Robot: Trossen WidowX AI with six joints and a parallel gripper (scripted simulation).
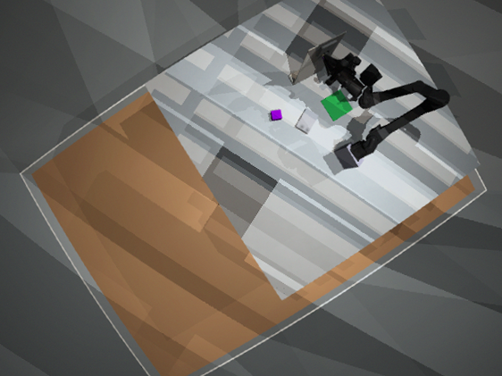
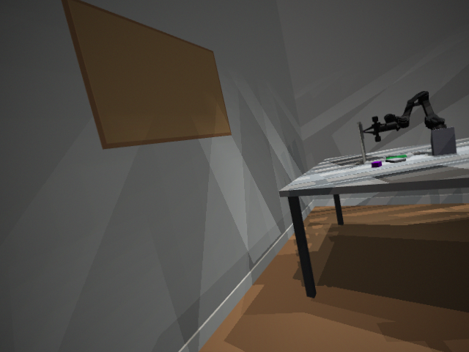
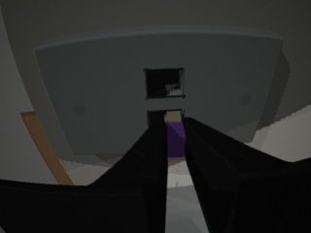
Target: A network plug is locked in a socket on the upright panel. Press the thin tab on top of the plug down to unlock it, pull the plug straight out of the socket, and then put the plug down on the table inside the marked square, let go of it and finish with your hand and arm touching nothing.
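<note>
Now: gripper tip 10 mm short of the network plug. Also, from my gripper tip: flat grey plate (230 mm below, 150 mm to the left, 150 mm behind); upright panel (90 mm below, 20 mm ahead, 10 mm to the right); green marked square (230 mm below, 180 mm behind, 20 mm to the right).
</note>
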